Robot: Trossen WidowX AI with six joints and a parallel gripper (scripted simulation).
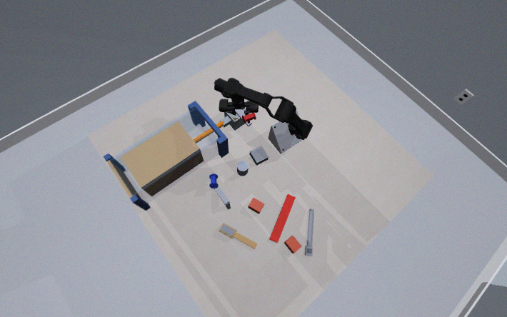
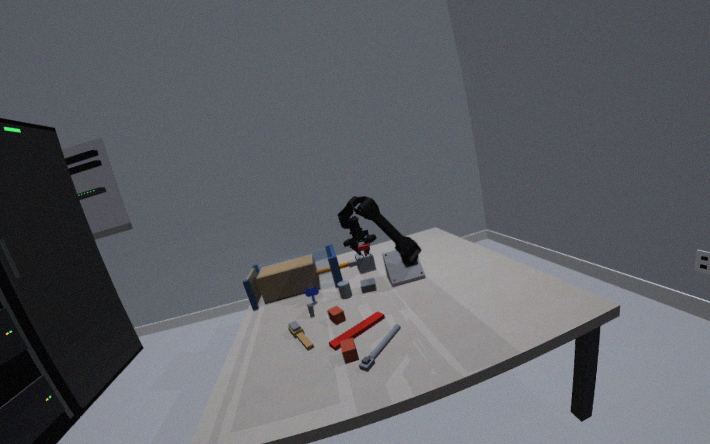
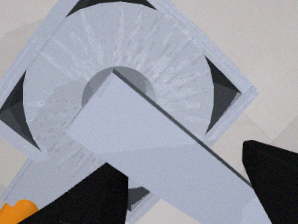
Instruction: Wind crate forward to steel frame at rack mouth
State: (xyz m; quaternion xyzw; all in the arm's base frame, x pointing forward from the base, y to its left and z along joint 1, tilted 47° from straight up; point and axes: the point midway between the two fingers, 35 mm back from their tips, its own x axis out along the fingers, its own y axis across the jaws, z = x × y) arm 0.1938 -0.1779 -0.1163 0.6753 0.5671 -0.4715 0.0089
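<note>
Now: the red-knobbed handle 30 mm to the left of my gripper tip and 20 mm above it. Also, from my gripper tip: red knob: 70 mm to the left, 50 mm above; blue frame: 160 mm ahead, 20 mm to the right, 10 mm above; grey winch: 10 mm behind, 40 mm to the right, 70 mm below.
</note>
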